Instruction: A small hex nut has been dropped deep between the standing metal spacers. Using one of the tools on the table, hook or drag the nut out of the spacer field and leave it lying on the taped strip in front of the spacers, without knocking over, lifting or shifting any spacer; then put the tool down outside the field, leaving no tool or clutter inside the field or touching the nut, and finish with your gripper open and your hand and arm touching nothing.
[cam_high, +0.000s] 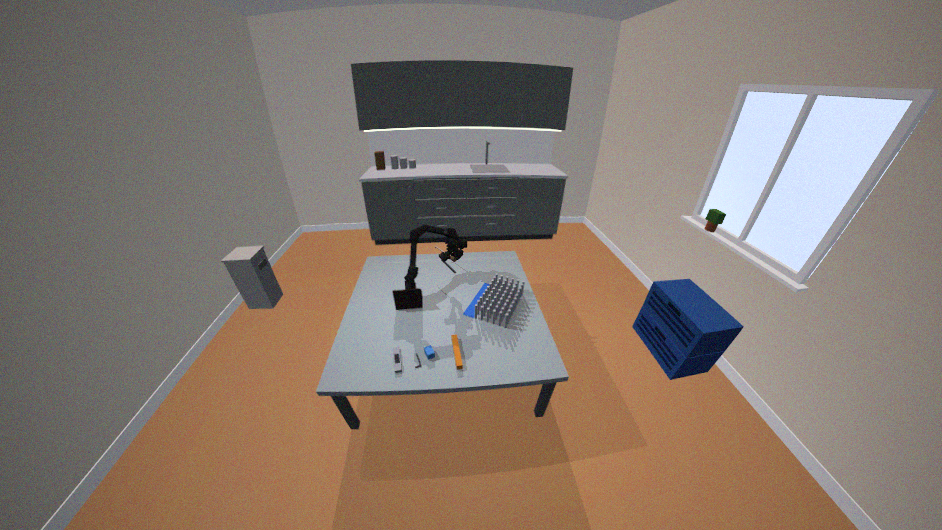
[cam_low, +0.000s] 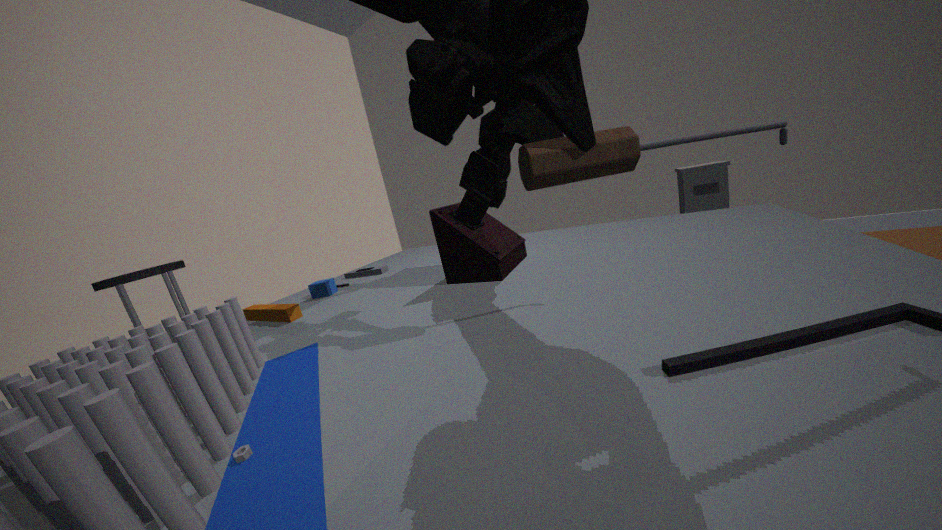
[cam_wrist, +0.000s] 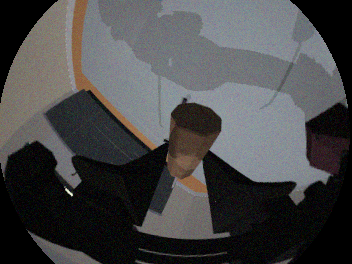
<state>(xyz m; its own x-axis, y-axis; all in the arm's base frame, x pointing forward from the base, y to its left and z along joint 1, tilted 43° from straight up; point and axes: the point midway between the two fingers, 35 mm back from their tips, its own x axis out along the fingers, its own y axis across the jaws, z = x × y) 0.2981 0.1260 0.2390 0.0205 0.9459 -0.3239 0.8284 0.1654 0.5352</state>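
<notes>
The hook tool is 9 cm to the left of my gripper tip, 5 cm behind it and 1 cm below it. Also, from my gripper tip: hex nut 27 cm to the right, 20 cm ahead, 17 cm below; blue taped strip 29 cm to the right, 18 cm below, 16 cm ahead; orange block 72 cm to the right, 16 cm below, 6 cm behind.
</notes>
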